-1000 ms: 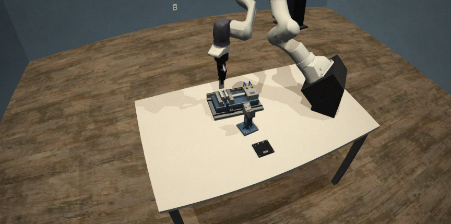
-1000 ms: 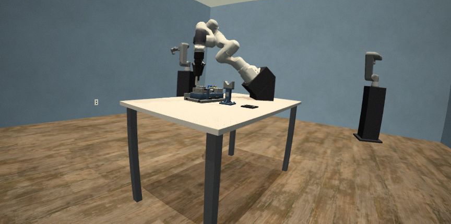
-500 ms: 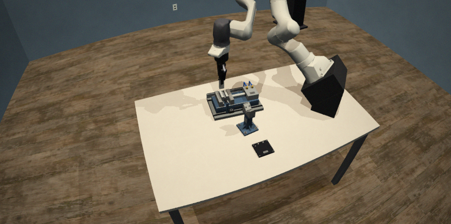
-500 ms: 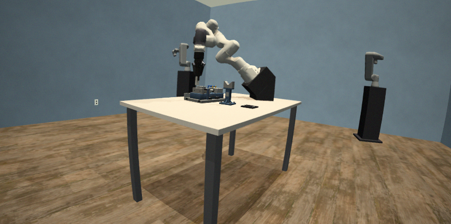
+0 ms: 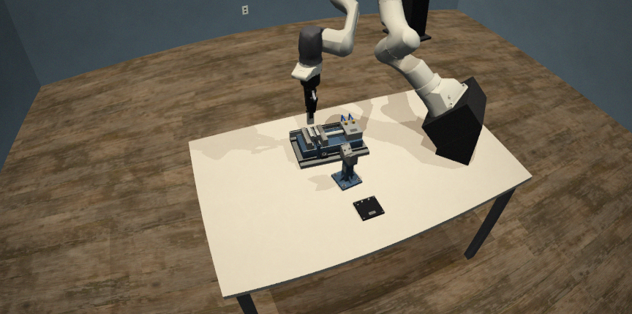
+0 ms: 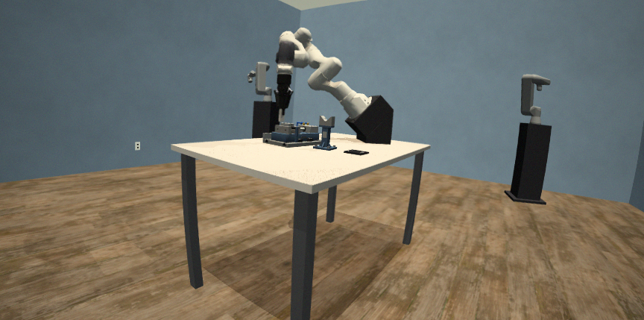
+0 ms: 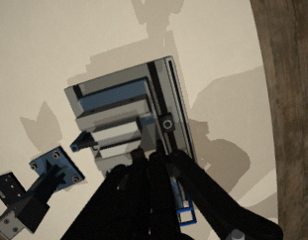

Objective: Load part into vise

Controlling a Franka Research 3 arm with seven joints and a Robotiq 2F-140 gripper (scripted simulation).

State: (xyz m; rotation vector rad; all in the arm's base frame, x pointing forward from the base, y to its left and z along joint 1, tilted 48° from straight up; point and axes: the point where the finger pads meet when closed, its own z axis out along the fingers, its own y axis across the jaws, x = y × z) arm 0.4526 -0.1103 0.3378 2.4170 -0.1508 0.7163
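My hand is 10 mm short of the part, 40 mm to the right of it and 50 mm above it. Round my hand: black infeed plate: 20 mm ahead, 420 mm to the left, 140 mm below; then vise: 50 mm behind, 70 mm to the left, 110 mm below; then air cylinder: 140 mm behind, 100 mm to the left, 70 mm below.
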